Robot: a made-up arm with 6 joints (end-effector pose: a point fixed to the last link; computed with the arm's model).
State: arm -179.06 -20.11 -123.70 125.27 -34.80 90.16
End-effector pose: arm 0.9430 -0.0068 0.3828 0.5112 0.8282 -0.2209 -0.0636
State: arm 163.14 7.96 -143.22 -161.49 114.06 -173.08
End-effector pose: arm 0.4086 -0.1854 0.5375 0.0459 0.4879 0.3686 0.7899
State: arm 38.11 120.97 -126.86 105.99 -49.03 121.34
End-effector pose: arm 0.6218 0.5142 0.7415 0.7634 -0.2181 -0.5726 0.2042
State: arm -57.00 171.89 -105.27 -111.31 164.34 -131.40
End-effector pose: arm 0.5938 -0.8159 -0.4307 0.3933 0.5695 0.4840 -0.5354
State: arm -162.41 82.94 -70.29 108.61 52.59 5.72
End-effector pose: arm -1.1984 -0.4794 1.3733 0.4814 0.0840 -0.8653 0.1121
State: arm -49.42 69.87 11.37 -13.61 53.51 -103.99
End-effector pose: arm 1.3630 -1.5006 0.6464 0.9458 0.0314 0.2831 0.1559
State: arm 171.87 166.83 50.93 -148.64 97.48 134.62
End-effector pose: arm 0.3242 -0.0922 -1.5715 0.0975 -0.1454 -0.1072 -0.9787
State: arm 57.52 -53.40 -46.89 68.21 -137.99 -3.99
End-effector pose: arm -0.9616 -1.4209 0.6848 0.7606 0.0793 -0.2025 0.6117
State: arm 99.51 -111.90 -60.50 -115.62 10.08 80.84
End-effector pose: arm 0.0847 -1.0935 -1.1807 0.5276 0.0187 0.5011 0.6857
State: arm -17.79 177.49 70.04 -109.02 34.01 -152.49
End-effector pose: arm -0.9059 0.3157 -1.1743 0.5785 -0.0356 -0.1856 -0.7935
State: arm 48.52 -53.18 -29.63 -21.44 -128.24 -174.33
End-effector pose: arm -1.2466 -1.2407 0.9513 0.0533 -0.3407 0.1875 0.9197
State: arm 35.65 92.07 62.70 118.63 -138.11 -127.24
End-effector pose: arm 1.1330 0.8336 -0.7196 0.8268 -0.4858 0.0382 -0.2810
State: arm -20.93 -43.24 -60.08 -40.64 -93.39 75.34
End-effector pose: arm -1.4749 0.6889 0.7375 0.2060 0.7195 -0.1715 -0.6407
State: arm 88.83 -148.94 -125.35 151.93 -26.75 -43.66
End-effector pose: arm -0.0378 0.5513 -0.5835 0.3017 0.9133 0.1035 -0.2532
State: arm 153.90 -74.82 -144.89 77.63 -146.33 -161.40
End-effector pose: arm 0.2768 -0.1597 -0.2039 0.5935 -0.2659 -0.5156 0.5579
